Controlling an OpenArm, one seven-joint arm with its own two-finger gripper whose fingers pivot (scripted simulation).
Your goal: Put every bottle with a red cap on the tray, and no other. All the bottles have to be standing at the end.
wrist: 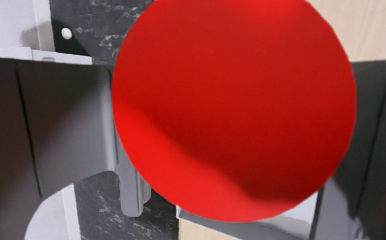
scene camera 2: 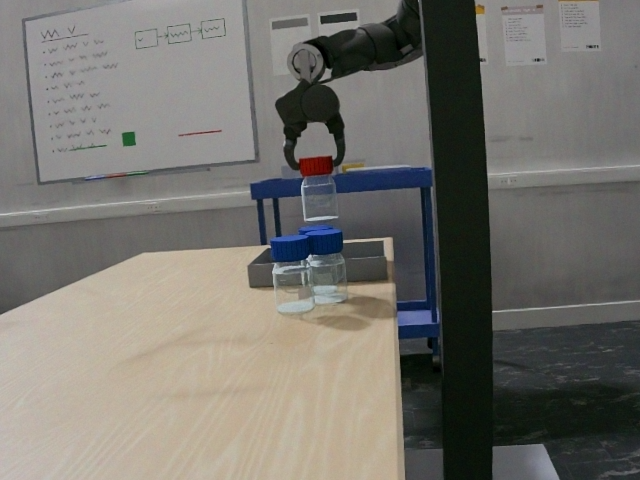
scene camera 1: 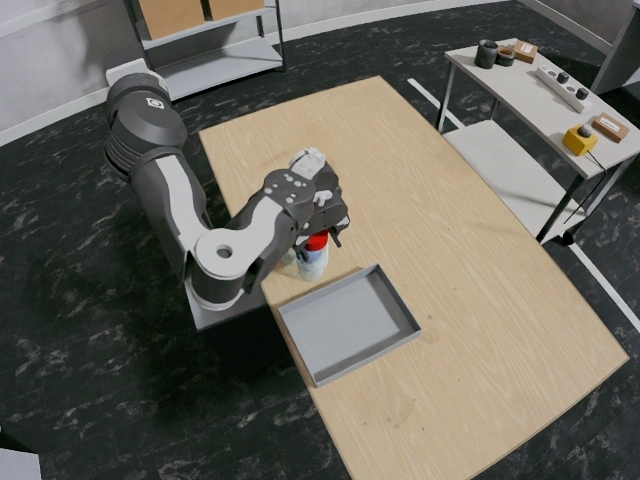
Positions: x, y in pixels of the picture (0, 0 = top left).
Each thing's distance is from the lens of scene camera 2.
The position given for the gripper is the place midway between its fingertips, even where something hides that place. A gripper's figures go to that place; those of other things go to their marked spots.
gripper (scene camera 2: 317, 168): 0.93 m
grey tray (scene camera 2: 361, 268): 0.95 m
clear bottle (scene camera 2: 318, 189): 0.88 m
dark post (scene camera 2: 452, 68): 0.66 m
The marked spots on the dark post and the clear bottle are 0.33 m apart.
